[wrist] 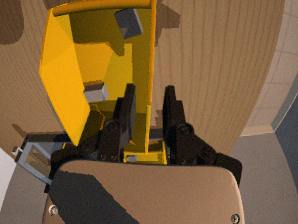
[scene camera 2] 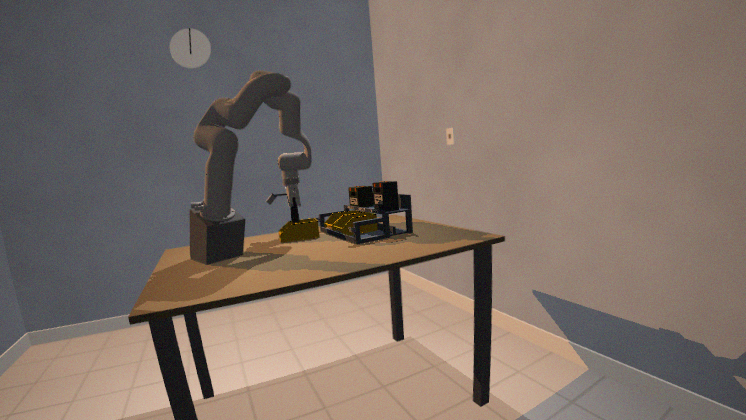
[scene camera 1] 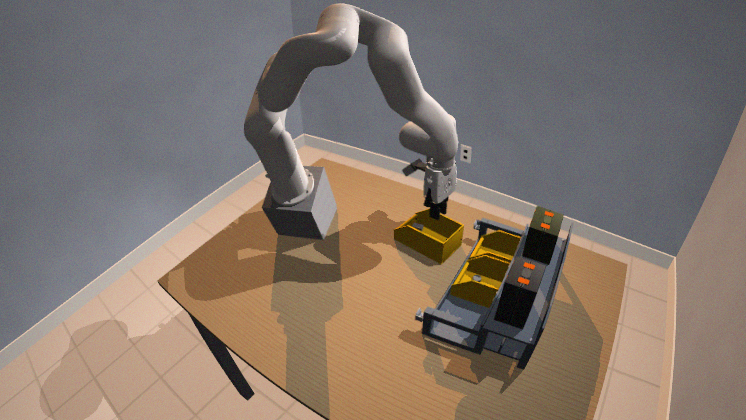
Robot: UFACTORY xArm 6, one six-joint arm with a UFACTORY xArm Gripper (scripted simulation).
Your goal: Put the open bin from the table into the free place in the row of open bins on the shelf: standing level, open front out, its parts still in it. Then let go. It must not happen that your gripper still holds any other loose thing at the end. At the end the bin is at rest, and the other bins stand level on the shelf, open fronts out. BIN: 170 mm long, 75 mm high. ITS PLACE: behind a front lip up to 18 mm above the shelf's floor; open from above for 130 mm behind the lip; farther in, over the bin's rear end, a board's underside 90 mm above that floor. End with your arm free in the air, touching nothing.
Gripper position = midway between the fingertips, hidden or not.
Observation:
In view: the gripper (scene camera 1: 437,215).
The gripper shows as well in the wrist view (wrist: 149,96).

